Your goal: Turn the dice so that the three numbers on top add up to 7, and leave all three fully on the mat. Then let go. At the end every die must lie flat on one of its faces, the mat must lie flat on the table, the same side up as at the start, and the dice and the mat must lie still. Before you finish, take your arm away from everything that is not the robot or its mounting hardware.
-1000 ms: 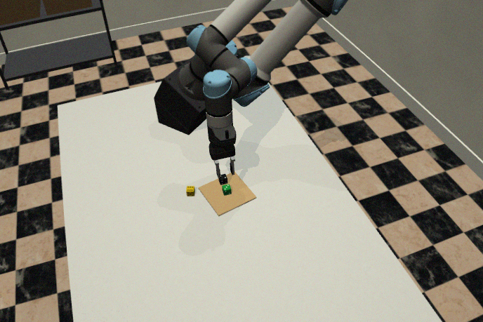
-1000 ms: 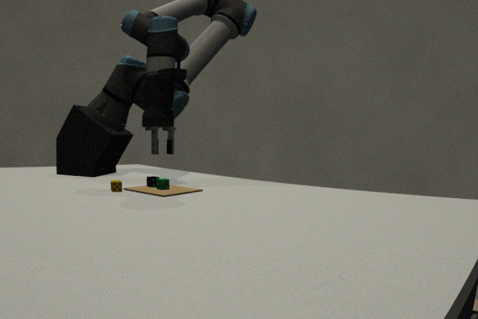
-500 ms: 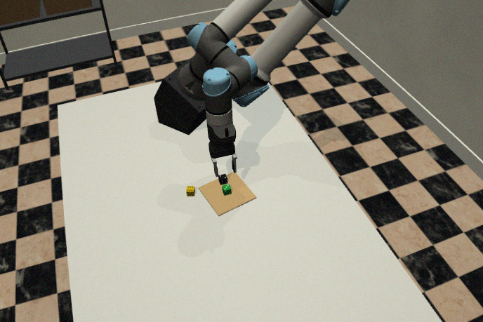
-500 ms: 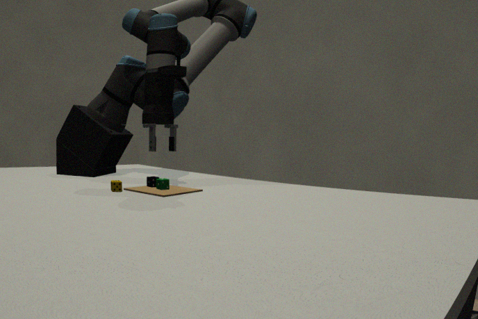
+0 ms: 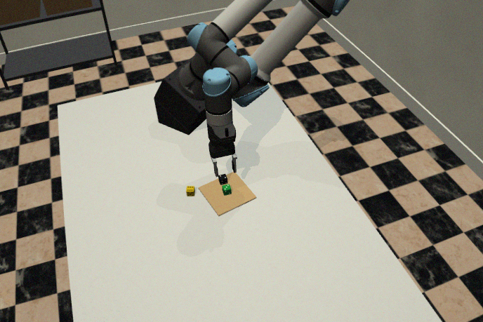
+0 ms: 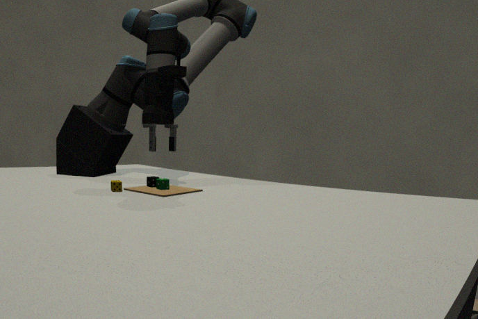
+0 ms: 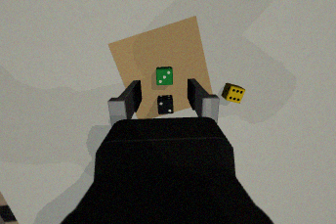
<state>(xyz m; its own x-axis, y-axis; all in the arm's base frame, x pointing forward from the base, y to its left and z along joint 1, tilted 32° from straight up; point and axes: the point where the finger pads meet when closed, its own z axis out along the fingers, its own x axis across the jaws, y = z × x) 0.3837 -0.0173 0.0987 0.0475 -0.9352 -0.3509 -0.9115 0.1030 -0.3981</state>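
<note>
Now: the yellow die 12 cm to the right of my hand, 10 cm below it and 3 cm behind it. From my hand the other things lie so: black die (10 cm below, 5 cm behind); then tan mat (11 cm below); then green die (10 cm below).
</note>
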